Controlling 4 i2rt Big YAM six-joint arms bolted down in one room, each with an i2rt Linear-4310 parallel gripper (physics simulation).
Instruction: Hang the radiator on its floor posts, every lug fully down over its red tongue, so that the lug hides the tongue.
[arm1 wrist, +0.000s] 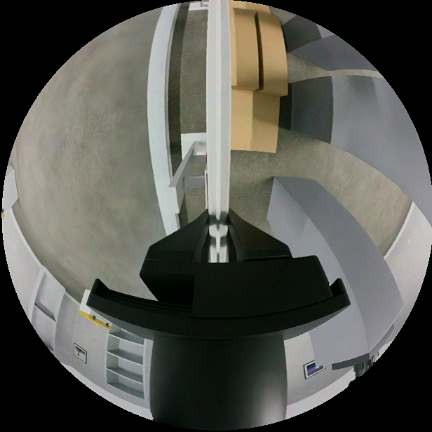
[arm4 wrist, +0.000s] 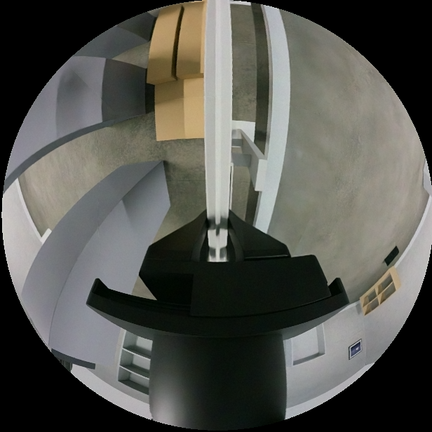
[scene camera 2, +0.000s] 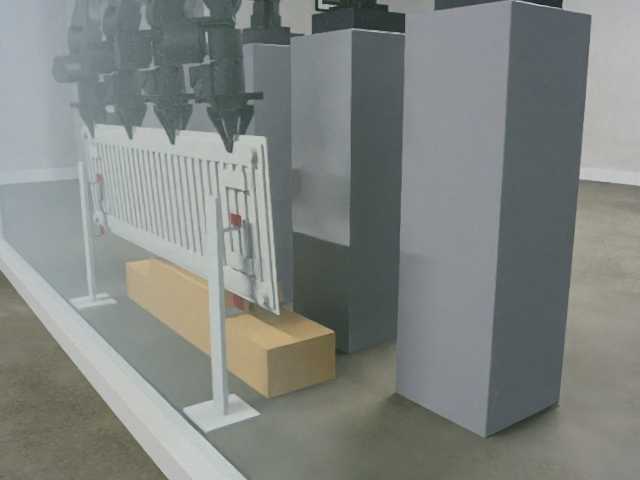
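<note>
The white radiator (arm1 wrist: 218, 100) (arm4 wrist: 218, 100) (scene camera 2: 201, 147) hangs upright above the floor. Arm1's gripper (arm1 wrist: 218, 220) and arm4's gripper (arm4 wrist: 218, 220) are shut on its top edge. In the scene view, the far-left gripper (scene camera 2: 93, 134), the second (scene camera 2: 130, 136), the third (scene camera 2: 173, 141) and the nearest gripper (scene camera 2: 230, 149) all reach its top edge. The near post (scene camera 2: 217, 320) and far post (scene camera 2: 86, 232) stand close beside its slatted face. Red tongues (scene camera 2: 235, 219) (scene camera 2: 237, 301) (scene camera 2: 98, 177) (scene camera 2: 102, 230) show, uncovered. Slivers of red show by the radiator in the arm1 view; none shows in arm4's. Lug contact cannot be told.
Tan blocks (arm1 wrist: 254, 120) (arm4 wrist: 172, 112) (scene camera 2: 170, 294) lie under the radiator. Tall grey pedestals (arm1 wrist: 320, 240) (arm4 wrist: 100, 240) (scene camera 2: 454, 206) stand on the side away from the posts. A low white rail (arm1 wrist: 157, 100) (arm4 wrist: 280, 100) (scene camera 2: 103, 377) runs along the floor beyond the posts.
</note>
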